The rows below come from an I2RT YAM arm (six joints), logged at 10 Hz.
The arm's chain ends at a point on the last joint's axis. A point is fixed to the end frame.
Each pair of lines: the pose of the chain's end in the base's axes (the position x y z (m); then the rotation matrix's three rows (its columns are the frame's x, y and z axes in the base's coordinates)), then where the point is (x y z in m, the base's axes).
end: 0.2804, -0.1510, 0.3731; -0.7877, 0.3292, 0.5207; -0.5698, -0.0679, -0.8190; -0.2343, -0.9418, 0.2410
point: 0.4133 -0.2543 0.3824
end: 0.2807, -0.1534, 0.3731; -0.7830, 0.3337, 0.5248; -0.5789, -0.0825, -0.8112; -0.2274, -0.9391, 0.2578
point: 0.4142 -0.2556 0.3848
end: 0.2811, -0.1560, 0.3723; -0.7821, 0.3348, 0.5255; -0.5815, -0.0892, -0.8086; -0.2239, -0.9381, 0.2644
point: 0.4147 -0.2580 0.3849
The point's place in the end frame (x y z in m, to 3 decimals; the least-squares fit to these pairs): -0.048 0.042 0.156
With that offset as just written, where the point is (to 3 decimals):
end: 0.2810, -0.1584, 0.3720; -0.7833, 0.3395, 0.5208; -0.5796, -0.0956, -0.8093; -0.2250, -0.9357, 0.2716
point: 0.414 -0.261 0.386
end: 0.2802, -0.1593, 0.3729; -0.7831, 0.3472, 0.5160; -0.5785, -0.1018, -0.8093; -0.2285, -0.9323, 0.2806
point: 0.413 -0.262 0.388
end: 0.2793, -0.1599, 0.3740; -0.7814, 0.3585, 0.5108; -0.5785, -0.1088, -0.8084; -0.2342, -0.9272, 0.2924
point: 0.412 -0.263 0.392
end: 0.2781, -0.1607, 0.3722; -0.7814, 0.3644, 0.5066; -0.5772, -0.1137, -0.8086; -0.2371, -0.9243, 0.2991
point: 0.410 -0.264 0.391
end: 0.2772, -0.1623, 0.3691; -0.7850, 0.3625, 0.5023; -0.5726, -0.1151, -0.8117; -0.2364, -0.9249, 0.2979
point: 0.408 -0.266 0.388
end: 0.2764, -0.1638, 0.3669; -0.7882, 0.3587, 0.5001; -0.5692, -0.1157, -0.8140; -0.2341, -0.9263, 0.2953
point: 0.407 -0.268 0.385
